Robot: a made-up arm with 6 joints. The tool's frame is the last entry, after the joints.
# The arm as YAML. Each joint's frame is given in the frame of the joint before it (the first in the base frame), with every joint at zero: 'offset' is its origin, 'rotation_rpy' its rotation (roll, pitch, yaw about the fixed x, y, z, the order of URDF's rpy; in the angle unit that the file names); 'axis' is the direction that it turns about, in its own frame. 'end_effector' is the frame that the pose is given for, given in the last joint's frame.
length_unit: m
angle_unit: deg
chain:
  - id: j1
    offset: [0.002, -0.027, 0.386]
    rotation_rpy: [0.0, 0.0, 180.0]
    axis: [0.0, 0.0, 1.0]
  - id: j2
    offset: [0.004, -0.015, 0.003]
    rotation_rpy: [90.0, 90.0, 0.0]
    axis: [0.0, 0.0, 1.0]
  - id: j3
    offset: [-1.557, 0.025, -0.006]
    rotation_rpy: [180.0, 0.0, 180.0]
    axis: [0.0, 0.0, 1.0]
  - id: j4
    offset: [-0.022, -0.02, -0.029]
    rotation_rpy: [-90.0, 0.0, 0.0]
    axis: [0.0, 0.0, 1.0]
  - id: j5
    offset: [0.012, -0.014, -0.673]
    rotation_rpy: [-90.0, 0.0, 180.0]
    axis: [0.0, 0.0, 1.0]
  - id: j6
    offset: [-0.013, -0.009, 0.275]
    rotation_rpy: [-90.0, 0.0, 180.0]
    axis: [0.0, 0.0, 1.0]
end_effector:
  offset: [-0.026, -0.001, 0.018]
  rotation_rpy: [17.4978, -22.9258, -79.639]
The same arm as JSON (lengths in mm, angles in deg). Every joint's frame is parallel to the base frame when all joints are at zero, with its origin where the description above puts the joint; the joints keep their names.
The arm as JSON. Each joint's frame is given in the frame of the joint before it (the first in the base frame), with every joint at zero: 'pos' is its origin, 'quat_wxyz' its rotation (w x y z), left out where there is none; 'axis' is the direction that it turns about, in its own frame. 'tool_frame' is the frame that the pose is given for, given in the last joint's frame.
{"length_unit": "mm", "angle_unit": "deg", "joints": [{"joint": "j1", "pos": [2.0, -27.0, 386.0], "axis": [0.0, 0.0, 1.0]}, {"joint": "j2", "pos": [-4.0, 15.0, 3.0], "axis": [0.0, 1.0, 0.0]}, {"joint": "j3", "pos": [-25.0, -6.0, 1557.0], "axis": [0.0, -1.0, 0.0]}, {"joint": "j4", "pos": [20.0, 29.0, -22.0], "axis": [-1.0, 0.0, 0.0]}, {"joint": "j5", "pos": [673.0, -14.0, 12.0], "axis": [0.0, -1.0, 0.0]}, {"joint": "j6", "pos": [-9.0, -275.0, 13.0], "axis": [-1.0, 0.0, 0.0]}], "tool_frame": {"pos": [-18.0, -1.0, -26.0], "quat_wxyz": [0.365588, 0.414217, -0.713944, -0.430179]}}
